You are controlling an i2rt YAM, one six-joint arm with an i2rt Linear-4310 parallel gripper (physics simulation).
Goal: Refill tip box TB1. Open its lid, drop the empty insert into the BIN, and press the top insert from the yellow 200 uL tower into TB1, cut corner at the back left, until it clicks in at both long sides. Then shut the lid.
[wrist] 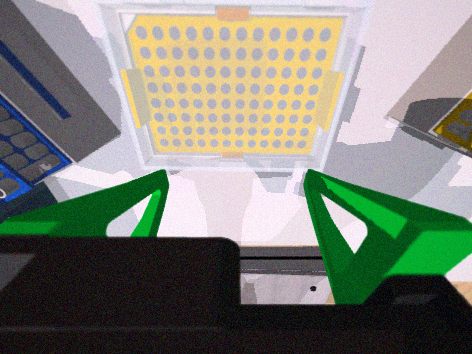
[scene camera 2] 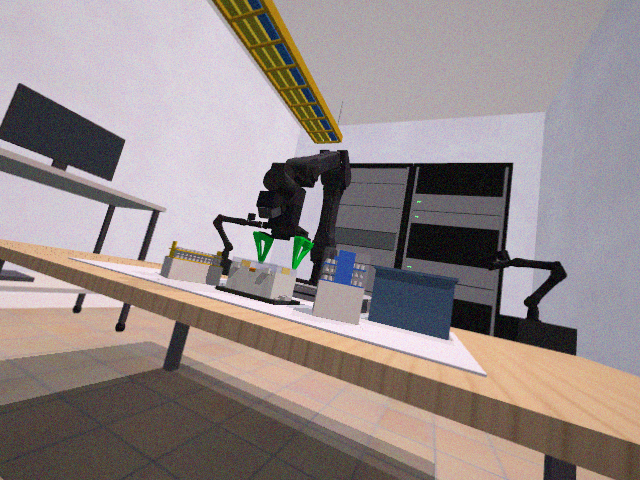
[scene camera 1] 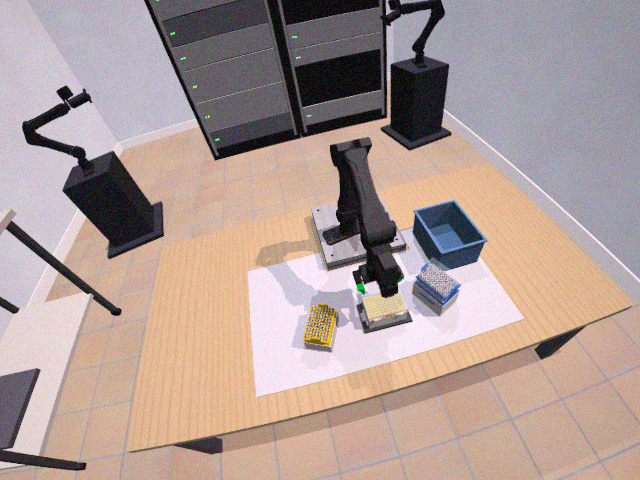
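Tip box TB1 (scene camera 1: 385,311) (scene camera 2: 258,280) (wrist: 330,152) stands in a dark holder at mid-mat, its clear lid lying flat over it. Through the lid a yellow insert (scene camera 1: 382,305) (wrist: 232,95) shows, its holes grey and its cut corner at the upper left of the wrist view. My gripper (scene camera 1: 381,285) (scene camera 2: 279,264) (wrist: 236,177) is open, with nothing between its green fingers, at the box's edge nearest the arm base. The yellow tower (scene camera 1: 320,325) (scene camera 2: 191,267) (wrist: 459,122) stands to one side. The blue BIN (scene camera 1: 460,254) (scene camera 2: 410,304) stands beside the arm base.
A tower with blue inserts (scene camera 1: 436,289) (scene camera 2: 338,299) (wrist: 22,150) stands between TB1 and the BIN. The white mat (scene camera 1: 289,366) lies under the boxes. The arm's base plate (scene camera 1: 330,253) is behind TB1. Two other arms stand on black pedestals beyond the table.
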